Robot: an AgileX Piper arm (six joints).
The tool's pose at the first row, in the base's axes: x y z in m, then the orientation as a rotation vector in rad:
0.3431, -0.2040, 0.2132, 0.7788, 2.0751, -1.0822
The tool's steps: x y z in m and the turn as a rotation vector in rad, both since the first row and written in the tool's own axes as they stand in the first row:
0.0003, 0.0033, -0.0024, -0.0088, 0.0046, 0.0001
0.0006, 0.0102, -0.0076, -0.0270, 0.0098, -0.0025
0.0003, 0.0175, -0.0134, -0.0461, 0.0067, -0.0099
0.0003, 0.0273, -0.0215, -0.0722, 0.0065, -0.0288
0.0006, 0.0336, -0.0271, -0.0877, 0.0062, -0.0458
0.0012, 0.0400, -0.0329, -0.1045, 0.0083, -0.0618
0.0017, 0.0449, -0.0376, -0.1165, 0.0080, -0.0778
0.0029, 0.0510, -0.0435, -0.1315, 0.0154, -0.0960
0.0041, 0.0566, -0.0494, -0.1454, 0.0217, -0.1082
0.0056, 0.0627, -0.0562, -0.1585, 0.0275, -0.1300
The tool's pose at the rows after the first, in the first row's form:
0.3447, -0.2003, 0.2125, 0.7778, 2.0823, -1.0715
0.3482, -0.1925, 0.2114, 0.7699, 2.0951, -1.0516
0.3523, -0.1841, 0.2108, 0.7512, 2.1041, -1.0347
0.3573, -0.1725, 0.2098, 0.7199, 2.1246, -1.0154
0.3603, -0.1646, 0.2091, 0.6955, 2.1397, -1.0070
0.3631, -0.1565, 0.2083, 0.6729, 2.1566, -0.9959
0.3651, -0.1500, 0.2077, 0.6510, 2.1696, -0.9906
0.3673, -0.1418, 0.2065, 0.6305, 2.1913, -0.9814
0.3691, -0.1338, 0.2056, 0.6155, 2.2080, -0.9704
0.3709, -0.1248, 0.2046, 0.5910, 2.2294, -0.9653

